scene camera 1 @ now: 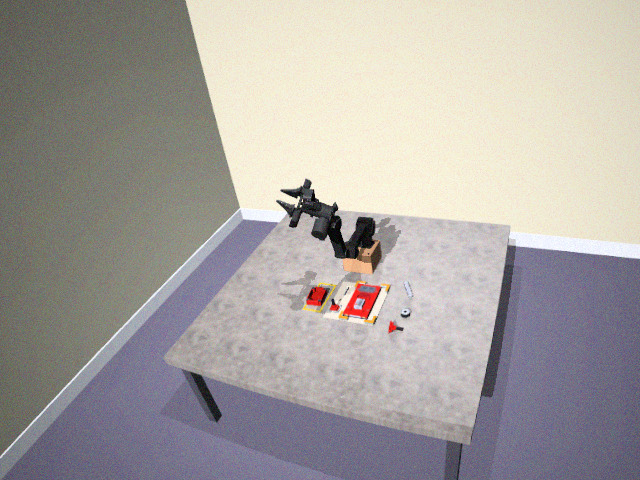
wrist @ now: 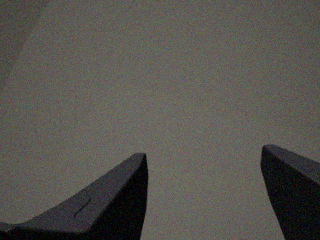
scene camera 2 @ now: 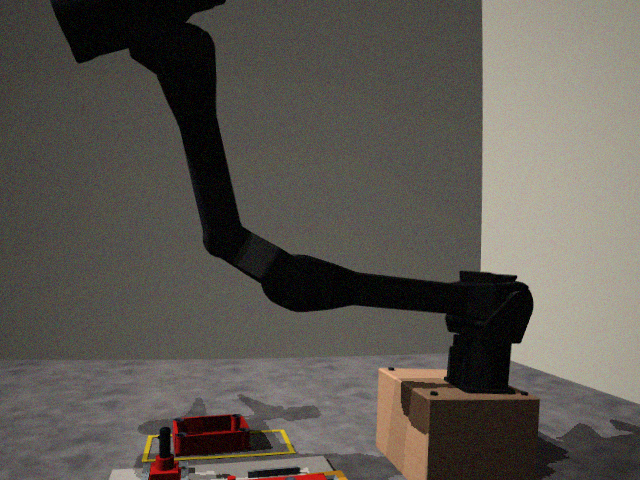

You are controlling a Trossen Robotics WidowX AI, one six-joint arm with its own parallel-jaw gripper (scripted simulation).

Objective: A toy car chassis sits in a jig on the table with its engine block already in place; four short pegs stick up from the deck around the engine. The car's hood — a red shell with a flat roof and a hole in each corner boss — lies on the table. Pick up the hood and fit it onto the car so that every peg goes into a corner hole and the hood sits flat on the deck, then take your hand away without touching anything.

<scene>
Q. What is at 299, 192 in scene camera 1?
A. My gripper.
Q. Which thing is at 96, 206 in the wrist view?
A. My gripper.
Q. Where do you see a white jig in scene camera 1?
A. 347, 289
</scene>
